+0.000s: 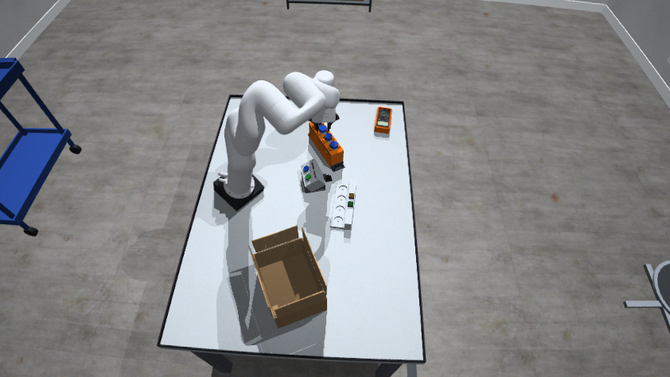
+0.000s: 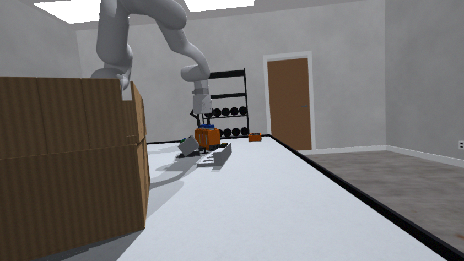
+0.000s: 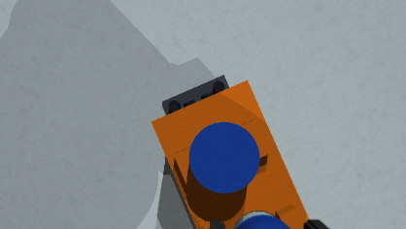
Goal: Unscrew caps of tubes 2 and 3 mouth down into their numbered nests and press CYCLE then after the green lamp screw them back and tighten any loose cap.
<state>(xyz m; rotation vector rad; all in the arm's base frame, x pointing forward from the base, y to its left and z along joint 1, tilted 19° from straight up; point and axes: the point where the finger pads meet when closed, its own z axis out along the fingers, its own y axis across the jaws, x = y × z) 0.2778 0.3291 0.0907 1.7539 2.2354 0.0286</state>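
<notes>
Right now my hand is 10 mm above the blue cap. The rest, counted from my hand: green key: 230 mm to the right, 60 mm below, 30 mm behind; then blue key: 190 mm to the right, 60 mm below, 50 mm behind; then grey key housing: 210 mm to the right, 80 mm below, 20 mm behind.
</notes>
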